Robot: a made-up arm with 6 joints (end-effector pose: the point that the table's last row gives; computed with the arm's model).
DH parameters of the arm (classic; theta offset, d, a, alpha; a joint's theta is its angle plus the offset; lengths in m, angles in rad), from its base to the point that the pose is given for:
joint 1: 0 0.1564 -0.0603 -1.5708
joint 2: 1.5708 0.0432 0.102 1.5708
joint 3: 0 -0.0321 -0.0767 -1.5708
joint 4: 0 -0.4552 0.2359 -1.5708
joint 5: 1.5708 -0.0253 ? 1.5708
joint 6: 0.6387 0 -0.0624 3.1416
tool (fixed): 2.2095 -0.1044 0 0
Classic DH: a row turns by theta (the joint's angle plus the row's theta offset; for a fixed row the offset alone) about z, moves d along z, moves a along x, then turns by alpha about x.
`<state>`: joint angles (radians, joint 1 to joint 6).
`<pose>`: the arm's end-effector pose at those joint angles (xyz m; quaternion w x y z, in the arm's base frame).
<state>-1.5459 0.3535 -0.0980 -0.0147 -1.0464 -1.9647</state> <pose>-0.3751 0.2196 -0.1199 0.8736 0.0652 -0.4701 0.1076</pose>
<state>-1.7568 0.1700 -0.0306 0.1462 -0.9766 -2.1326</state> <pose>-0.3167 0.2999 -0.1663 0.8775 -0.0348 -0.4694 0.0918</pose>
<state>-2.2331 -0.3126 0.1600 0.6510 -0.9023 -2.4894</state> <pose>-0.1385 0.3830 -0.2722 0.8515 -0.2321 -0.4651 0.0695</pose>
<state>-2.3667 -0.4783 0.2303 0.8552 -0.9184 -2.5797</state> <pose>-0.0938 0.3823 -0.2944 0.8320 -0.2801 -0.4738 0.0700</pose>
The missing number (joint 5, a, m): 0.0647
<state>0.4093 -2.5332 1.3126 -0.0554 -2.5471 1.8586</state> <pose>0.0993 0.1464 0.5317 0.5002 -0.1854 0.3791 0.7562</pose>
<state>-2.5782 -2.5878 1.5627 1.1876 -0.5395 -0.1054</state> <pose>-0.3313 -0.3747 0.4262 0.9153 -0.2709 0.0055 -0.2979</pose>
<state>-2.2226 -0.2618 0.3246 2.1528 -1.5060 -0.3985</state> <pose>-0.0936 0.4490 0.0460 0.1116 -0.7764 0.2454 0.5697</pose>
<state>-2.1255 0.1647 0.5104 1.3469 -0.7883 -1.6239</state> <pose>-0.0312 0.5615 -0.0538 0.5208 0.4974 -0.6422 -0.2624</pose>
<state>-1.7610 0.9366 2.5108 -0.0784 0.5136 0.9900</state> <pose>0.6555 0.1072 -0.0649 0.3123 -0.7693 0.0508 0.5550</pose>
